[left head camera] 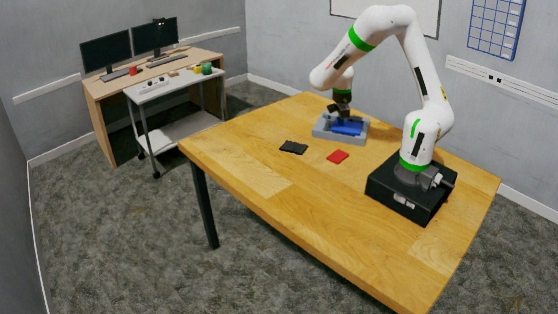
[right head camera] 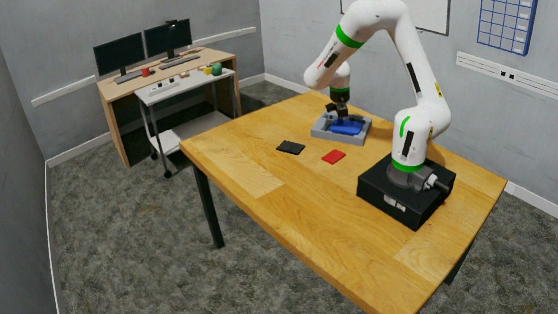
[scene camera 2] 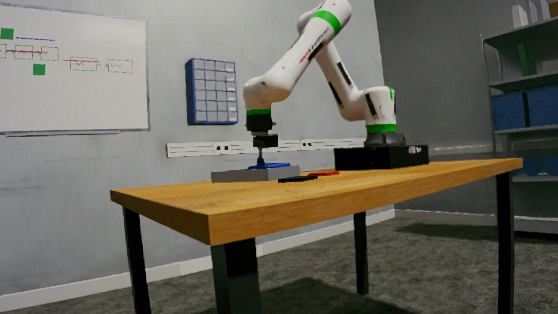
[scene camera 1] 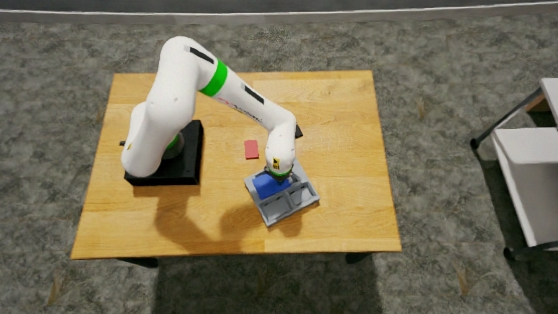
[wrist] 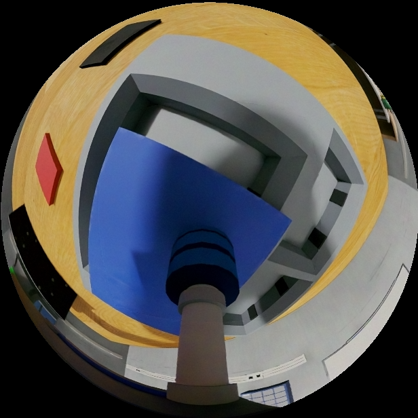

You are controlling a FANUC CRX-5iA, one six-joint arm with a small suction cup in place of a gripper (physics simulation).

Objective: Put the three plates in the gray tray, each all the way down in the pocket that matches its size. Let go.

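Observation:
My gripper, a suction cup, is shut on the blue plate, off its centre. The plate is over the largest pocket of the gray tray. It shows above the rim in scene camera 2; a strip of pocket floor is uncovered along one side. The two smaller pockets hold no plate. The black plate and smaller red plate lie flat on the table.
The robot's black base stands on the wooden table. The arm partly covers the black plate in scene camera 1. A desk with monitors and a white cart stand beyond the table.

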